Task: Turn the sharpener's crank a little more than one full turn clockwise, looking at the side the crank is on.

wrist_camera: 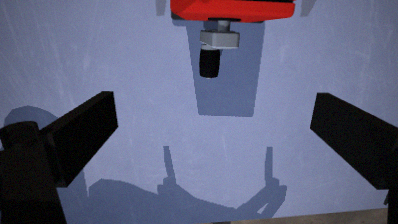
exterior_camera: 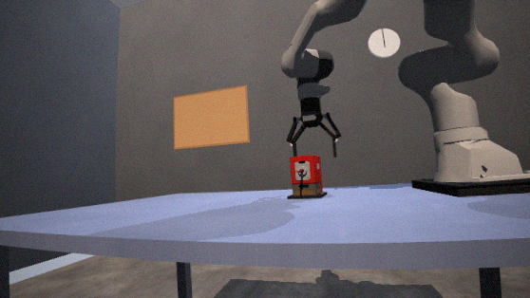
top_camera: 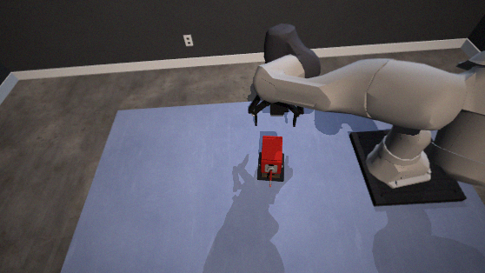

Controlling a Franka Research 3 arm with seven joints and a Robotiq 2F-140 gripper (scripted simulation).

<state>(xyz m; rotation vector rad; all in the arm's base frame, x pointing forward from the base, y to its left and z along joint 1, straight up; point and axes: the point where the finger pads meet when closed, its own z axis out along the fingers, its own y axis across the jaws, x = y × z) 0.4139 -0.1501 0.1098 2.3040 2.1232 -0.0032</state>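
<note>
Right now my hand is 90 mm above the crank and 30 mm to the right of it.
</note>
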